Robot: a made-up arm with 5 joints. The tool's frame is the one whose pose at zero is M. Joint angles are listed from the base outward.
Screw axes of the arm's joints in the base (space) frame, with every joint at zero. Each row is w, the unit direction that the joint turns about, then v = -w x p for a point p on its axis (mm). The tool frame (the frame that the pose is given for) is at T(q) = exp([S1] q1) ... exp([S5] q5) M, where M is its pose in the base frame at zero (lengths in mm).
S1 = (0, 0, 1, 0.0, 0.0, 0.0)
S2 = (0, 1, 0, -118.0, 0.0, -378.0)
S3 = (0, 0, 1, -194.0, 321.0, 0.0)
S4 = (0, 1, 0, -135.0, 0.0, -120.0)
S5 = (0, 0, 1, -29.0, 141.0, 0.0)
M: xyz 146.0 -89.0 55.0 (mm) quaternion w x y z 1 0 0 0
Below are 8 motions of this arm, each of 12 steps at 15 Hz.
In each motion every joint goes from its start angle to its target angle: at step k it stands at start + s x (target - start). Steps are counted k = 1, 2, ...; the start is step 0. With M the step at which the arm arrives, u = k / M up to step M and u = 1 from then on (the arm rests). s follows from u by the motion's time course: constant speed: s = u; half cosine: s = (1 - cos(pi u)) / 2; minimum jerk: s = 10 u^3 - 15 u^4 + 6 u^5.
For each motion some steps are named. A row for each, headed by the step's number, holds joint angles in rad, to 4 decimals.
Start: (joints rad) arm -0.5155 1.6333 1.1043 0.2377 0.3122
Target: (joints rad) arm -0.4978 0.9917 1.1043 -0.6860 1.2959
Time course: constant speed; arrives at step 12
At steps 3, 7, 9, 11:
3: -0.5111 1.4729 1.1043 0.0068 0.5581
7: -0.5052 1.2590 1.1043 -0.3011 0.8860
9: -0.5022 1.1521 1.1043 -0.4551 1.0500
11: -0.4993 1.0452 1.1043 -0.6090 1.2139

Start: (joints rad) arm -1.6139 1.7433 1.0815 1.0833 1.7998
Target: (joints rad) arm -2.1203 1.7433 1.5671 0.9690 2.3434
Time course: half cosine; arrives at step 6
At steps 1, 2, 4, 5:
1: -1.6478 1.7433 1.1140 1.0756 1.8362
2: -1.7405 1.7433 1.2029 1.0547 1.9357
4: -1.9937 1.7433 1.4457 0.9976 2.2075
5: -2.0864 1.7433 1.5346 0.9767 2.3070

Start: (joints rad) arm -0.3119 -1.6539 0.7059 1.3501 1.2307
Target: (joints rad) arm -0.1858 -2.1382 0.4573 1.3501 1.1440
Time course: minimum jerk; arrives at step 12
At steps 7, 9, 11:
7: -0.2295 -1.9703 0.5435 1.3501 1.1741
9: -0.1989 -2.0881 0.4830 1.3501 1.1530
11: -0.1864 -2.1357 0.4586 1.3501 1.1444

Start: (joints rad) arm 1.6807 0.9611 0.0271 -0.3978 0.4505
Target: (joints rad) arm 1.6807 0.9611 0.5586 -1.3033 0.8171
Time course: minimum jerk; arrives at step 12
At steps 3, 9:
3: 1.6807 0.9611 0.0821 -0.4915 0.4884
9: 1.6807 0.9611 0.5036 -1.2096 0.7792

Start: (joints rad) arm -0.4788 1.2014 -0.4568 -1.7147 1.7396
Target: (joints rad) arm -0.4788 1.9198 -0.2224 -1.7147 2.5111
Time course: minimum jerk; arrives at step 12
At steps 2, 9, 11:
2: -0.4788 1.2269 -0.4485 -1.7147 1.7670
9: -0.4788 1.8454 -0.2467 -1.7147 2.4312
11: -0.4788 1.9161 -0.2236 -1.7147 2.5072

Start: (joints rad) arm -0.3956 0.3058 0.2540 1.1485 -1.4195
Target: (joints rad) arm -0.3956 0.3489 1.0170 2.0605 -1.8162
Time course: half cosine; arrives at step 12
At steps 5, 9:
5: -0.3956 0.3218 0.5368 1.4865 -1.5665
9: -0.3956 0.3426 0.9053 1.9269 -1.7581

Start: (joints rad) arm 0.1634 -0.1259 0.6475 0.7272 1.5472
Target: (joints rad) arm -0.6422 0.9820 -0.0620 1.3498 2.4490
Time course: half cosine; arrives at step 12
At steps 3, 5, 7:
3: 0.0454 0.0363 0.5436 0.8184 1.6793
5: -0.1351 0.2847 0.3846 0.9579 1.8814
7: -0.3437 0.5714 0.2009 1.1191 2.1148

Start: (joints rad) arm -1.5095 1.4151 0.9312 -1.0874 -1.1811
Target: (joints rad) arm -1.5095 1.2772 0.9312 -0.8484 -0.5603
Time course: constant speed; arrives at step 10
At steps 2, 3, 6, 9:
2: -1.5095 1.3875 0.9312 -1.0396 -1.0569
3: -1.5095 1.3737 0.9312 -1.0157 -0.9949
6: -1.5095 1.3324 0.9312 -0.9440 -0.8086
9: -1.5095 1.2910 0.9312 -0.8723 -0.6224

